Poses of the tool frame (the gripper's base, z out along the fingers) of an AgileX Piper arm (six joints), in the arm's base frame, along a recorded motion.
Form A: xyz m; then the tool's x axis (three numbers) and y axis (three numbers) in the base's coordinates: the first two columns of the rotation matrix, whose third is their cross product.
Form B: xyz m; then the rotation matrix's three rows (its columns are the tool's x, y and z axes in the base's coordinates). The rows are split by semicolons. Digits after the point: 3 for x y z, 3 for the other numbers.
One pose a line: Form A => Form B
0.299, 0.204, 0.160, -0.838, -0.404, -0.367, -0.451, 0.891, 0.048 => 0.299, 0.204, 0.160; -0.838, -0.451, 0.308; -0.404, 0.891, 0.206; -0.367, 0.048, -0.929
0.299, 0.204, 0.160, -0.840, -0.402, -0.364, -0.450, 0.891, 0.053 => 0.299, 0.204, 0.160; -0.840, -0.450, 0.303; -0.402, 0.891, 0.208; -0.364, 0.053, -0.929
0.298, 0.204, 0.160, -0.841, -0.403, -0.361, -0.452, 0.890, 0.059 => 0.298, 0.204, 0.160; -0.841, -0.452, 0.298; -0.403, 0.890, 0.213; -0.361, 0.059, -0.931
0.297, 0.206, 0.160, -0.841, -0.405, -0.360, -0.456, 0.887, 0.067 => 0.297, 0.206, 0.160; -0.841, -0.456, 0.292; -0.405, 0.887, 0.221; -0.360, 0.067, -0.931
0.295, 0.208, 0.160, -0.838, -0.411, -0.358, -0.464, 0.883, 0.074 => 0.295, 0.208, 0.160; -0.838, -0.464, 0.286; -0.411, 0.883, 0.228; -0.358, 0.074, -0.931
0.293, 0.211, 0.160, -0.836, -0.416, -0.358, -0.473, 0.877, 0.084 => 0.293, 0.211, 0.160; -0.836, -0.473, 0.279; -0.416, 0.877, 0.240; -0.358, 0.084, -0.930
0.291, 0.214, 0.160, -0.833, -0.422, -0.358, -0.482, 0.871, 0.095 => 0.291, 0.214, 0.160; -0.833, -0.482, 0.272; -0.422, 0.871, 0.252; -0.358, 0.095, -0.929
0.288, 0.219, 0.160, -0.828, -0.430, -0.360, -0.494, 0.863, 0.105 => 0.288, 0.219, 0.160; -0.828, -0.494, 0.266; -0.430, 0.863, 0.265; -0.360, 0.105, -0.927
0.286, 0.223, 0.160, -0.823, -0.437, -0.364, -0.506, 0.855, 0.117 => 0.286, 0.223, 0.160; -0.823, -0.506, 0.260; -0.437, 0.855, 0.280; -0.364, 0.117, -0.925
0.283, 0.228, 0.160, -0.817, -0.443, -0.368, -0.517, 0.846, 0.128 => 0.283, 0.228, 0.160; -0.817, -0.517, 0.255; -0.443, 0.846, 0.295; -0.368, 0.128, -0.920
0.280, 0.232, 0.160, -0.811, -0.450, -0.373, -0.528, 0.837, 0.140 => 0.280, 0.232, 0.160; -0.811, -0.528, 0.249; -0.450, 0.837, 0.310; -0.373, 0.140, -0.916
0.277, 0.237, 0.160, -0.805, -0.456, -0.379, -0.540, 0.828, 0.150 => 0.277, 0.237, 0.160; -0.805, -0.540, 0.245; -0.456, 0.828, 0.325; -0.379, 0.150, -0.913
